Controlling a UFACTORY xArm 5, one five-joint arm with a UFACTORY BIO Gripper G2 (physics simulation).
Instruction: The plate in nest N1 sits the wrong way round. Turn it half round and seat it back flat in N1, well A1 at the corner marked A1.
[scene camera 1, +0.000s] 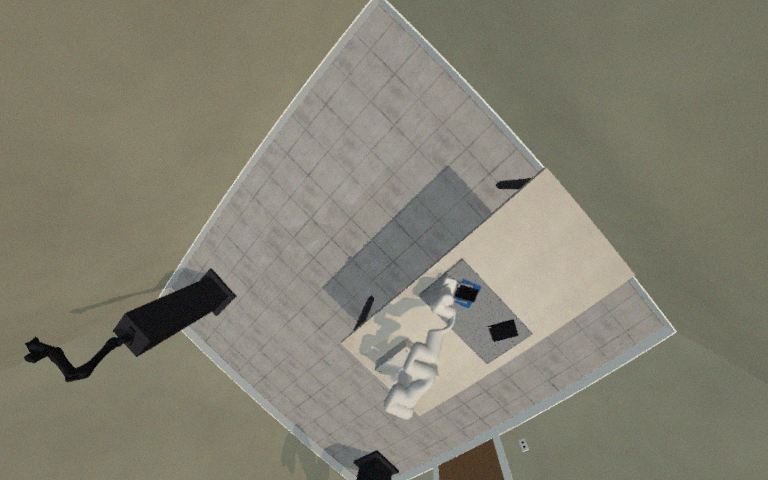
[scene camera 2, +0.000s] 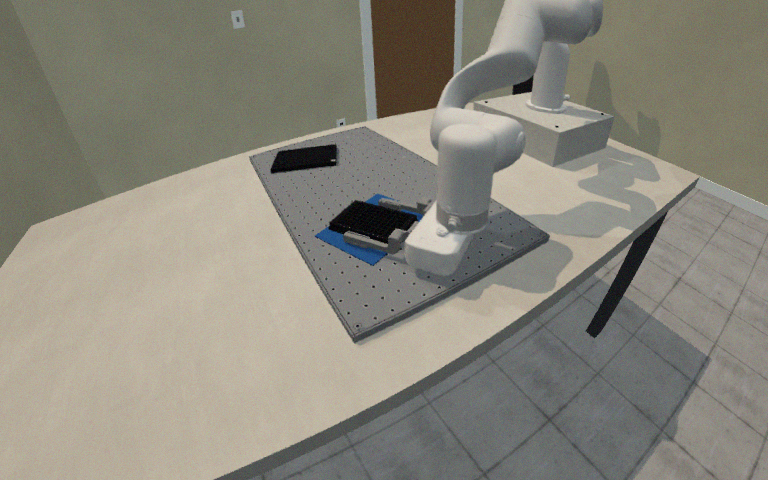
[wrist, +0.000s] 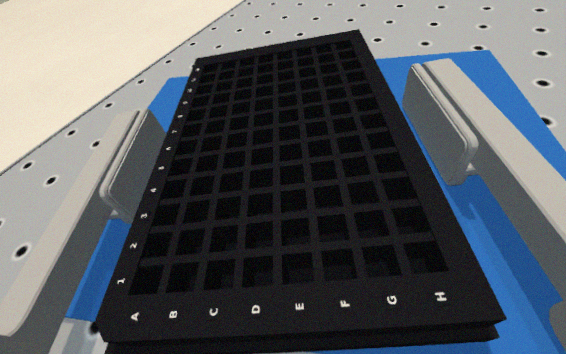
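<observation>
The black plate (scene camera 1: 466, 293) (scene camera 2: 373, 219) (wrist: 295, 165) lies flat on a blue pad (scene camera 2: 362, 253) (wrist: 470, 60) (scene camera 1: 463, 303). Its letters A to H run along the near short edge in the wrist view and its numbers up the left side, so well A1 is at the near left corner. My gripper (scene camera 2: 367, 220) (wrist: 287, 142) is open, with one finger low beside each long side. A gap shows at the right finger; contact at the left is not clear. A flat black holder (scene camera 1: 503, 330) (scene camera 2: 305, 158) bears a small white mark, not readable. Which one is N1 cannot be read.
The pad and holder lie on a grey perforated board (scene camera 1: 481, 345) (scene camera 2: 396, 294) on the beige table (scene camera 1: 543, 243) (scene camera 2: 169, 316). The arm's base block (scene camera 2: 583, 135) stands at the far right of the table in scene camera 2.
</observation>
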